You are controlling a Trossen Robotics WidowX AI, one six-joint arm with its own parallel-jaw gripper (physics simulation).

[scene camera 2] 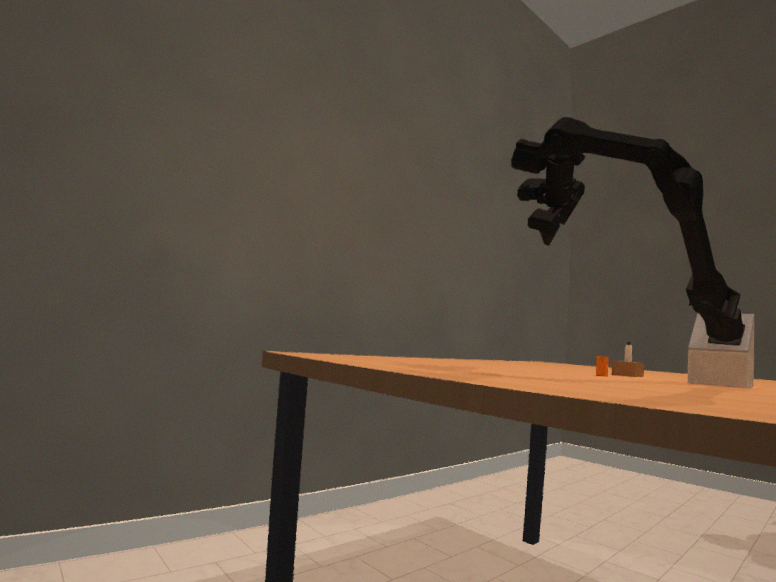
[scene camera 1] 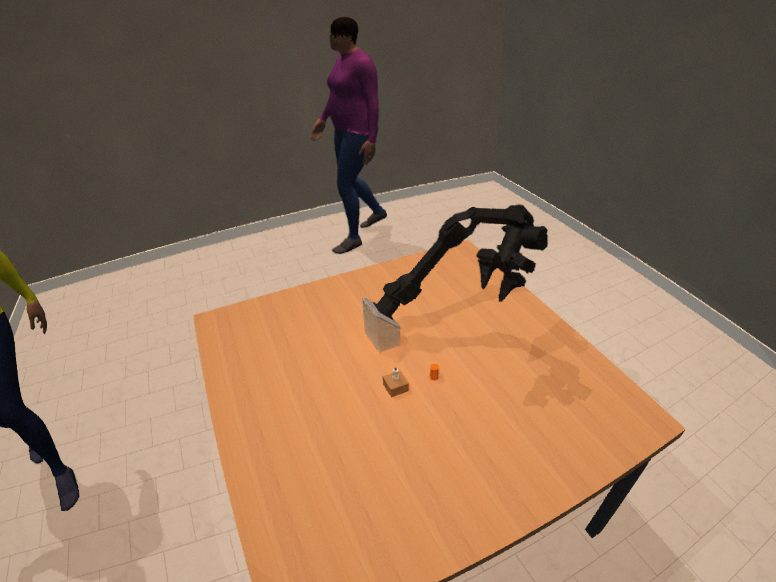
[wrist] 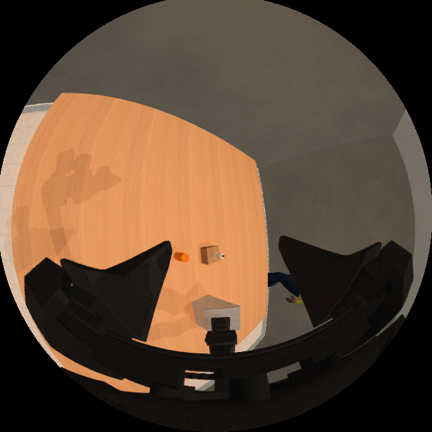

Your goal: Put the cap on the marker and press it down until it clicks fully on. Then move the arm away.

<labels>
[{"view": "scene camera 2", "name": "my gripper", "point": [554, 234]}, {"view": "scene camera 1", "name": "my gripper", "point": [491, 295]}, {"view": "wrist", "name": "my gripper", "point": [226, 244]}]
</labels>
